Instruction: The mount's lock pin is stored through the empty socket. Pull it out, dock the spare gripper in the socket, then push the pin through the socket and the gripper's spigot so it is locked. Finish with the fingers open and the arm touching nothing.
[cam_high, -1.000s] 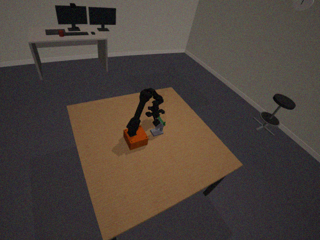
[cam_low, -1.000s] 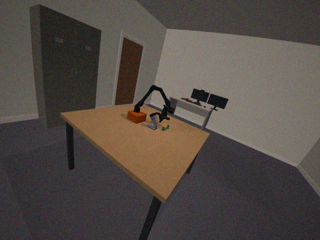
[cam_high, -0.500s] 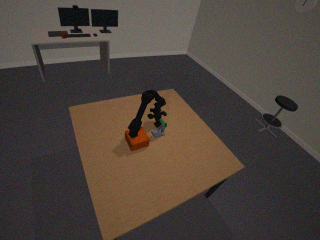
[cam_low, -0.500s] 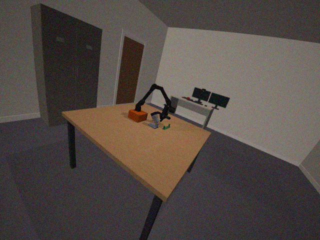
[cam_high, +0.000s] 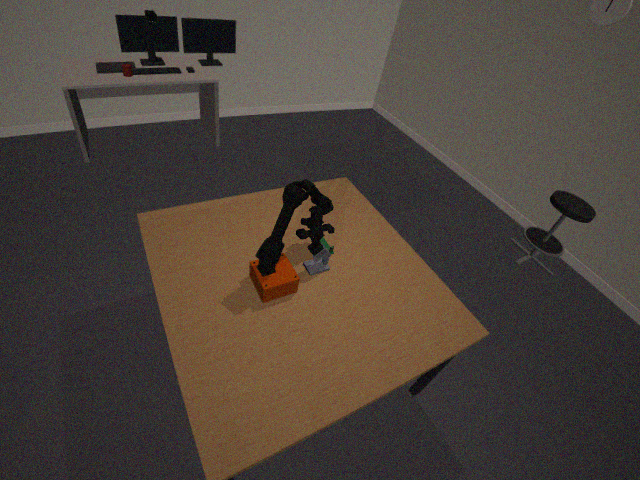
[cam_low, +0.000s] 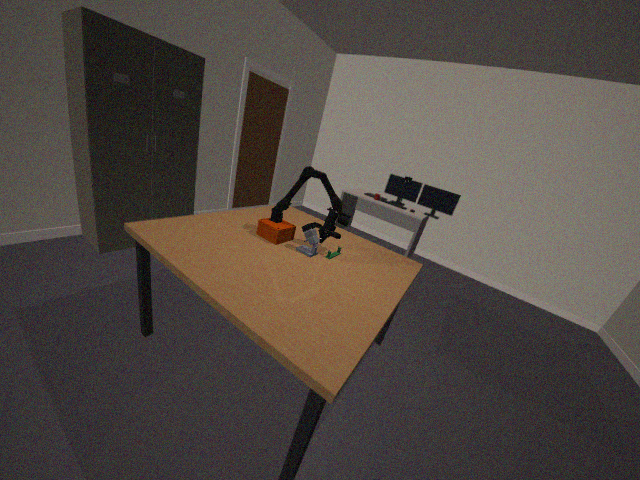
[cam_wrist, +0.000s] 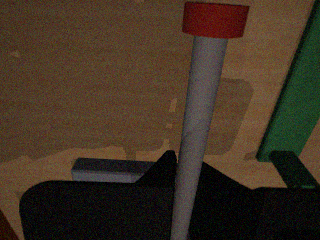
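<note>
The grey mount is 20 mm behind my gripper tip and 90 mm to the right of it. The rest, counted from my gripper tip: spare gripper (40 mm behind, 90 mm to the right, 70 mm above); green holder (90 mm ahead, 20 mm to the left, 30 mm below).
</note>
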